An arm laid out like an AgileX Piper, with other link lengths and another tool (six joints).
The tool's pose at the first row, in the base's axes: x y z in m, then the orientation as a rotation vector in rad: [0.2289 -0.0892 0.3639 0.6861 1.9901 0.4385]
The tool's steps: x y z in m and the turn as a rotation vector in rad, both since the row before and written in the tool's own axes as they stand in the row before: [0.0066 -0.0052 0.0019 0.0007 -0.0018 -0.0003]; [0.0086 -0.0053 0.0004 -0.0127 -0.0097 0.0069]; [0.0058 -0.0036 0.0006 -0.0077 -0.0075 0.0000]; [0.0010 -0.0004 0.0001 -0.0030 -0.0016 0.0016]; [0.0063 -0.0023 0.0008 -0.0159 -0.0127 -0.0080]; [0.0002 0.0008 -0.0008 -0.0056 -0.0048 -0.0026]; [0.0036 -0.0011 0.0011 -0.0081 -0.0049 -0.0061]
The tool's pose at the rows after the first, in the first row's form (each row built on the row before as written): [0.2265 -0.0891 0.3556 0.6864 1.9887 0.4369]; [0.2220 -0.0878 0.3466 0.6864 1.9734 0.4492]; [0.2193 -0.0869 0.3404 0.6823 1.9637 0.4534]; [0.2189 -0.0866 0.3394 0.6822 1.9607 0.4566]; [0.2167 -0.0844 0.3334 0.6654 1.9453 0.4615]; [0.2161 -0.0837 0.3341 0.6598 1.9395 0.4632]; [0.2155 -0.0823 0.3305 0.6491 1.9336 0.4650]
